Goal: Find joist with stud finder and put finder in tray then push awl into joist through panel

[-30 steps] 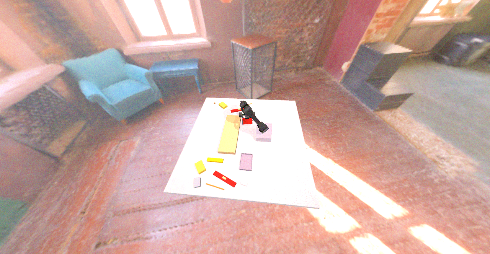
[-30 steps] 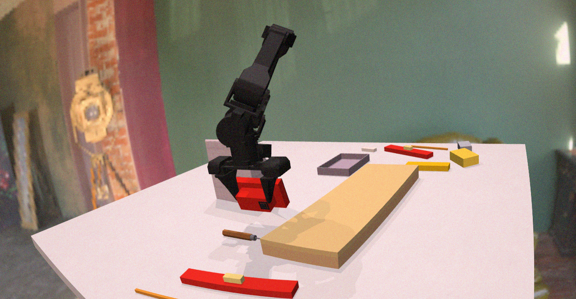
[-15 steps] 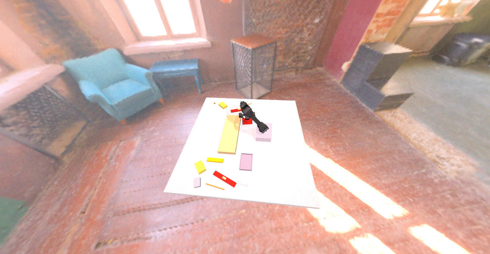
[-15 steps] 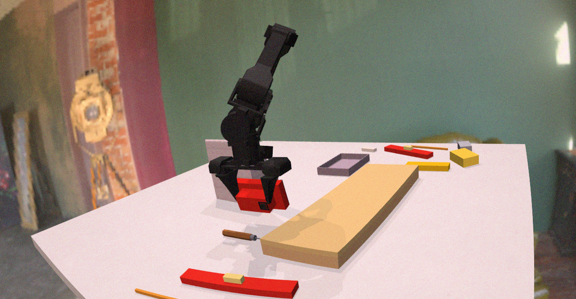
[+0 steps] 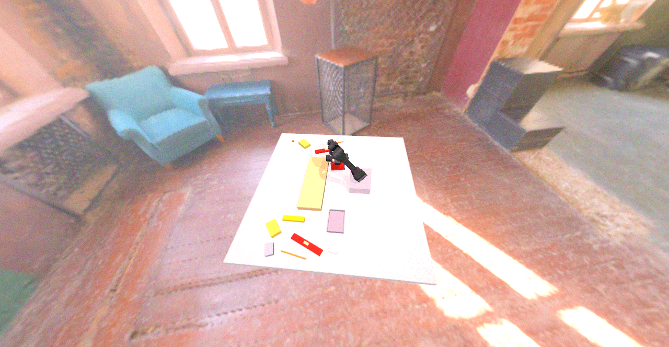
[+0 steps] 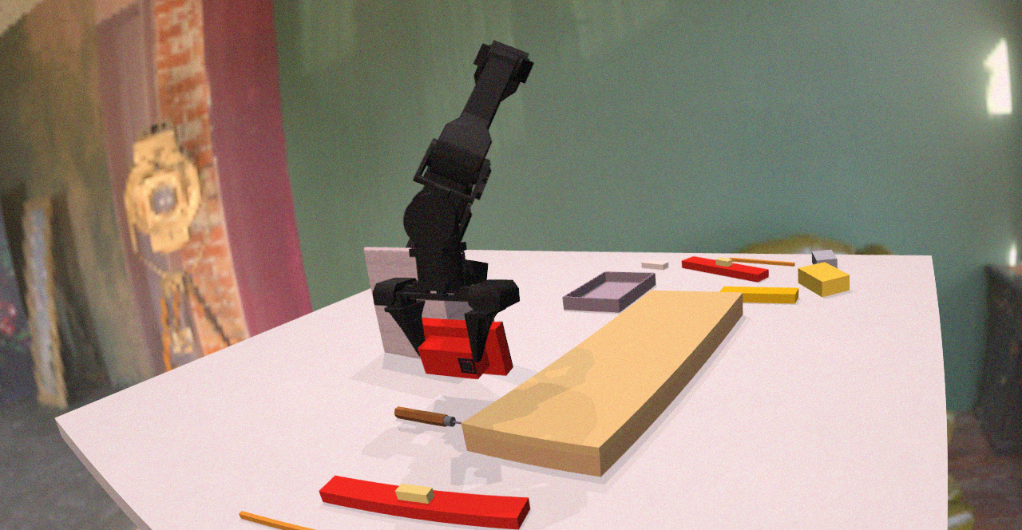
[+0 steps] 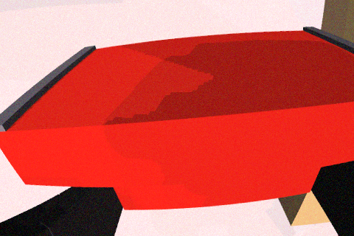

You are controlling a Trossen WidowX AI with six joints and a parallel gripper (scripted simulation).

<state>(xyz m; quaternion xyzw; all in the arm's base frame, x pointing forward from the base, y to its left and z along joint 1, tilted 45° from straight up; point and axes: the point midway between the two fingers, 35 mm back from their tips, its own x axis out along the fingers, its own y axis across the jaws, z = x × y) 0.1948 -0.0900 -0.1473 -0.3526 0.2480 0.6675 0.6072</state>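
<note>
Now: gripper tip 10 mm short of the red stud finder and 10 mm to the right of it. The rest, counted from my gripper tip: awl 10 mm ahead, 50 mm to the right, 70 mm below; then grey tray 40 mm behind, 500 mm to the left, 60 mm below; then square light 30 mm ahead.
</note>
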